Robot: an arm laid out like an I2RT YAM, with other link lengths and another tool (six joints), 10 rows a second.
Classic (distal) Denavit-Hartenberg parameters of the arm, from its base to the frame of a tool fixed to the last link. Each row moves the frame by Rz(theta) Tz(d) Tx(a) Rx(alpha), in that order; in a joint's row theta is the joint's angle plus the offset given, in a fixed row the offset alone. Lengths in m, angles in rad.
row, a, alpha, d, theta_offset
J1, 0.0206, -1.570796, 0.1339, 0
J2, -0.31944, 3.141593, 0, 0
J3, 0.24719, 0, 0, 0.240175
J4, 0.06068, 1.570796, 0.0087, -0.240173
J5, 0, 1.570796, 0.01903, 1.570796
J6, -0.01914, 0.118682, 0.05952, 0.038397
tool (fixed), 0, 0, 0.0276, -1.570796
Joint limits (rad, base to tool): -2.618..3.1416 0..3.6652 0..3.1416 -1.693..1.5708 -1.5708..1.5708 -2.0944..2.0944
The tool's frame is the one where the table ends.
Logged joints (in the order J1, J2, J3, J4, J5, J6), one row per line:
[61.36, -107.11, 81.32, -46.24, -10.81, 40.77]
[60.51, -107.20, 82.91, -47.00, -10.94, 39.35]
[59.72, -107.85, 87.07, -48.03, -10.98, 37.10]
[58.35, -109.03, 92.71, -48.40, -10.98, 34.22]
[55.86, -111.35, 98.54, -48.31, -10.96, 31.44]
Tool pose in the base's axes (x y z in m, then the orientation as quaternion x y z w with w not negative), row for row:
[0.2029, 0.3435, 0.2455, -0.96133, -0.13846, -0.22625, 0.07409]
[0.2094, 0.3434, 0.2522, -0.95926, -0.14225, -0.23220, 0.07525]
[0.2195, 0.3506, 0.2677, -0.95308, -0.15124, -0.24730, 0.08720]
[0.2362, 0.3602, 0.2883, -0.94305, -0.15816, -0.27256, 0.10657]
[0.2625, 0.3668, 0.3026, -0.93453, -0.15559, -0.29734, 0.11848]
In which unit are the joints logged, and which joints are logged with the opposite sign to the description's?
The joints are logged in degrees. Opposite sign: J2, J5.
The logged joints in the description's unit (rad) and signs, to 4 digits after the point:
[1.0709, 1.8694, 1.4193, -0.8070, 0.1887, 0.7116]
[1.0561, 1.8710, 1.4471, -0.8203, 0.1909, 0.6868]
[1.0423, 1.8823, 1.5197, -0.8383, 0.1916, 0.6475]
[1.0184, 1.9029, 1.6181, -0.8447, 0.1916, 0.5973]
[0.9749, 1.9434, 1.7198, -0.8432, 0.1913, 0.5487]

